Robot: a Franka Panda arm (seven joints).
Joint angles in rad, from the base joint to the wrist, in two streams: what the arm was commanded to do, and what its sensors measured. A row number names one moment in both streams.
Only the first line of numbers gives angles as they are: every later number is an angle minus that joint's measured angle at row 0.
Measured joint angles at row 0:
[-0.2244, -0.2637, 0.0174, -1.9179, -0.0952, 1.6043, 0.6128]
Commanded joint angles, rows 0 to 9:
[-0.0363, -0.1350, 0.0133, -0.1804, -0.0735, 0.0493, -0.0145]
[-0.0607, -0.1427, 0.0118, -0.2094, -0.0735, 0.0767, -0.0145]
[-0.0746, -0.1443, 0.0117, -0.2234, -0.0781, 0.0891, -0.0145]
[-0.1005, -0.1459, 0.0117, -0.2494, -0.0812, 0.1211, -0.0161]
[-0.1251, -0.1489, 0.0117, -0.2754, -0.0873, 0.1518, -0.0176]
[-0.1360, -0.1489, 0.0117, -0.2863, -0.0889, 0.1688, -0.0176]
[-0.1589, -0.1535, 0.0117, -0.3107, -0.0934, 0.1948, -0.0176]
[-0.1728, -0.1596, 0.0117, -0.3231, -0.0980, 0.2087, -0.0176]
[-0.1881, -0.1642, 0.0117, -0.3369, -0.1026, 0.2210, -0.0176]
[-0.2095, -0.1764, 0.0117, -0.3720, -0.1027, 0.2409, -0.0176]
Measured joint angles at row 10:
[-0.1387, -0.1322, -0.0014, -0.2775, -0.0823, 0.1673, -0.0056]
